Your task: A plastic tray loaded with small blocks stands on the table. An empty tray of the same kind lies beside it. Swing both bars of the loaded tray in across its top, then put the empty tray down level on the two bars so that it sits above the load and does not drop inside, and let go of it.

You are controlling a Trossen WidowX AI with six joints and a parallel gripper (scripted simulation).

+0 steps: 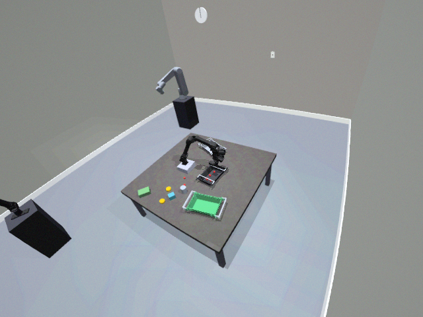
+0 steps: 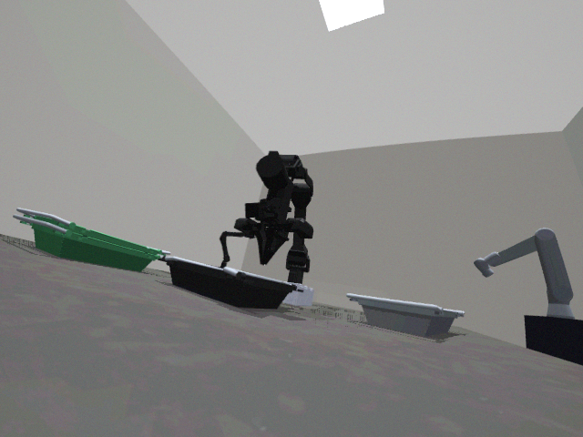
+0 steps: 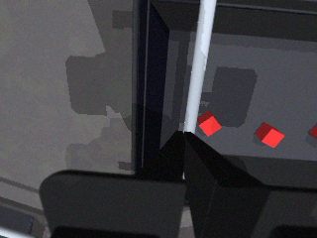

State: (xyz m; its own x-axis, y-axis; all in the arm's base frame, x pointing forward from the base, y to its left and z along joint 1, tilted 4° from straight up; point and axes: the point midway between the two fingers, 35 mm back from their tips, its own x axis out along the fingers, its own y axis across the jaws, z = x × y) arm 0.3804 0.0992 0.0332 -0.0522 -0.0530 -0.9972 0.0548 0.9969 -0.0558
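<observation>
Now: the grey tray 28 cm behind my gripper tip, 31 cm to the left of it and 5 cm below it. Also, from my gripper tip: red block (27 cm behind, 25 cm to the right, 8 cm below); then cyan cube (22 cm behind, 52 cm to the right, 7 cm below); then grey cylinder (15 cm behind, 40 cm to the right, 5 cm below).
</observation>
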